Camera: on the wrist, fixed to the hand. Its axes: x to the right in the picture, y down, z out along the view.
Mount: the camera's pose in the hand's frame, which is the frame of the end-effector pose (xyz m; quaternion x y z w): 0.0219 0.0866 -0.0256 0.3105 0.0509 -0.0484 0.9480
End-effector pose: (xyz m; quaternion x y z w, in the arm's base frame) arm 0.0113 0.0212 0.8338 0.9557 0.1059 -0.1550 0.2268
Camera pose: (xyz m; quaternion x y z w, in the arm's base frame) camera 0.0616 -0.0397 0.8827 -0.9791 -0.1101 0.1421 0.0946
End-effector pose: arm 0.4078 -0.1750 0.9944 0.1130 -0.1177 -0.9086 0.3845
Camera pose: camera 0.4587 -0.2527 0.9937 0.2784 -0.3686 -0.8376 0.2914
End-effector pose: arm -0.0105 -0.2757 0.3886 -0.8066 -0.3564 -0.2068 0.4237
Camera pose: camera 0.0681 -0.3217 0.3703 -0.6053 -0.4196 -0.1470 0.6603
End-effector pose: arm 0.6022 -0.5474 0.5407 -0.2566 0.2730 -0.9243 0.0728
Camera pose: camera 0.5698 -0.6142 0.4849 -0.1868 -0.0369 -0.9776 0.0901
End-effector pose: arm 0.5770 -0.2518 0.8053 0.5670 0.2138 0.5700 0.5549
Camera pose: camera 0.5263 -0.2481 0.8831 0.6704 0.4353 0.4760 0.3667
